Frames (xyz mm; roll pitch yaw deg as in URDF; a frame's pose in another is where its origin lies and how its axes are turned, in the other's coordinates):
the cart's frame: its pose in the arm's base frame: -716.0 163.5 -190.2 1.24 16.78 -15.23
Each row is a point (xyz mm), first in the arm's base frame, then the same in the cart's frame.
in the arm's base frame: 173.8 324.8 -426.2
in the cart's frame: 849.6 389.5 1.2
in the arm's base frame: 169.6 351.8 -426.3
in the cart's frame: 838.9 414.4 -2.6
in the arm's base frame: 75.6 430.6 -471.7
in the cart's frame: 745.4 464.1 -79.3
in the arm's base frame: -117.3 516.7 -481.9
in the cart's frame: 548.5 494.9 -150.0
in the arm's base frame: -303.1 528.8 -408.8
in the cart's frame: 352.7 458.2 -131.9
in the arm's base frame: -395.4 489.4 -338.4
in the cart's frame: 257.0 396.9 -85.9
